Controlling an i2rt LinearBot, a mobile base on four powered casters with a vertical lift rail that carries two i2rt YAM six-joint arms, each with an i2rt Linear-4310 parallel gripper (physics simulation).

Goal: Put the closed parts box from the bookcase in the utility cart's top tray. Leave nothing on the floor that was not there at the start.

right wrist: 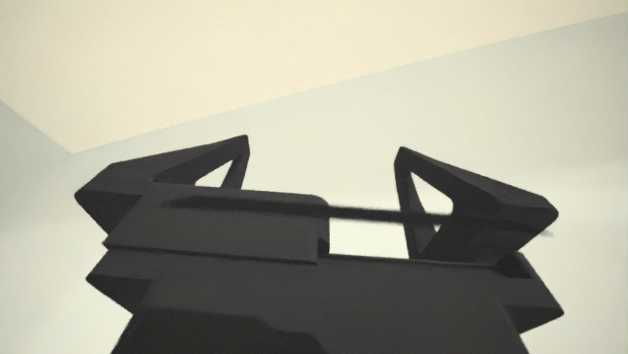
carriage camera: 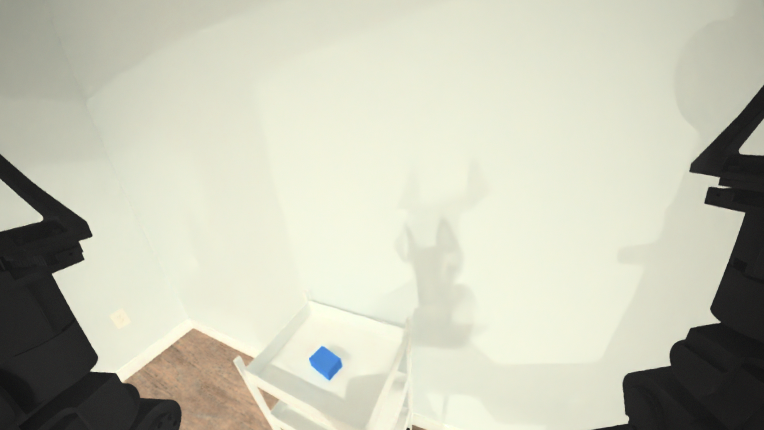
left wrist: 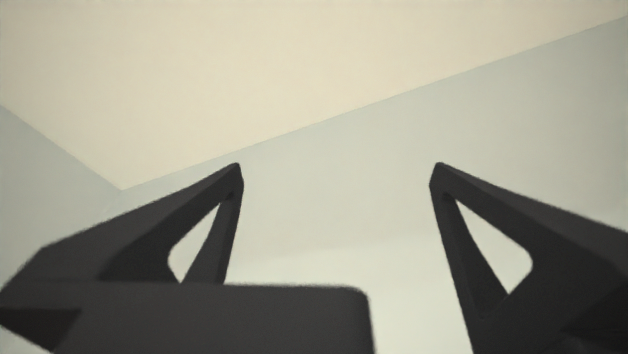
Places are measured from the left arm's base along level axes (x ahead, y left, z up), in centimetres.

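Pixels of known places: left gripper, fingertip midpoint: (left wrist: 335, 173); right gripper, fingertip midpoint: (right wrist: 322, 149).
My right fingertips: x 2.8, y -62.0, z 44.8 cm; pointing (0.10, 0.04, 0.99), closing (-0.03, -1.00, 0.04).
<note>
Behind a point stands the place of what it marks.
The blue closed parts box (carriage camera: 325, 363) {x 38.3, y -8.3, z -29.3 cm} lies in the top tray of the white utility cart (carriage camera: 283, 392) {x 28.0, y 1.5, z -27.0 cm}, at the bottom middle of the carriage view. It rests on the tray's floor, apart from the tray's walls. My left gripper (left wrist: 335, 173) {x 3.0, y 0.1, z 43.4 cm} is open and empty, raised and facing the wall and ceiling in the left wrist view. My right gripper (right wrist: 322, 149) {x 2.8, y -62.0, z 44.8 cm} is open and empty, also facing the wall and ceiling. In the carriage view both grippers show in part at the left and right edges, away from the box. The bookcase does not show in these views.
Behind the cart stands a pale wall (carriage camera: 347, 160) {x 57.9, y -21.3, z 30.9 cm} with shadows of the arms on it. Another wall meets it in a corner at the left and bears a small outlet plate (carriage camera: 120, 318) {x 88.9, y 144.8, z -59.2 cm}. Brown wooden floor (carriage camera: 187, 379) {x 75.7, y 104.3, z -99.6 cm} shows left of the cart. Part of a lower shelf shows below the tray.
</note>
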